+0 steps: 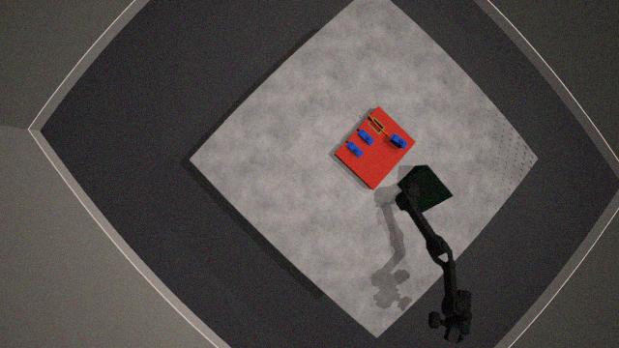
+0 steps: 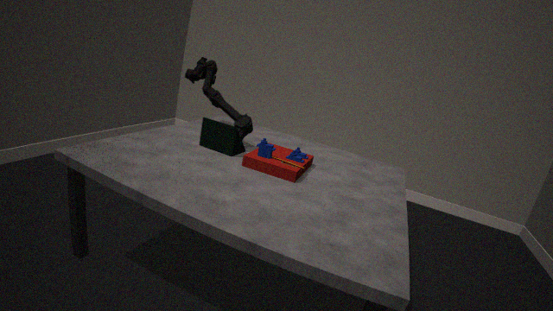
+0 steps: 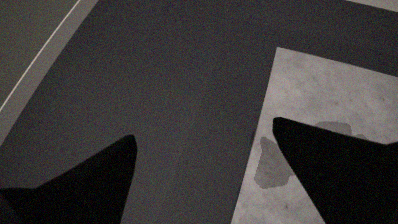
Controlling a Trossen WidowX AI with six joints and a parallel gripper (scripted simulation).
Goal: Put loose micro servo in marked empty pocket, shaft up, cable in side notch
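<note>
Right now my gripper tip is 75 cm short of the red deck, 30 cm to the left of it and 20 cm above it.
</note>
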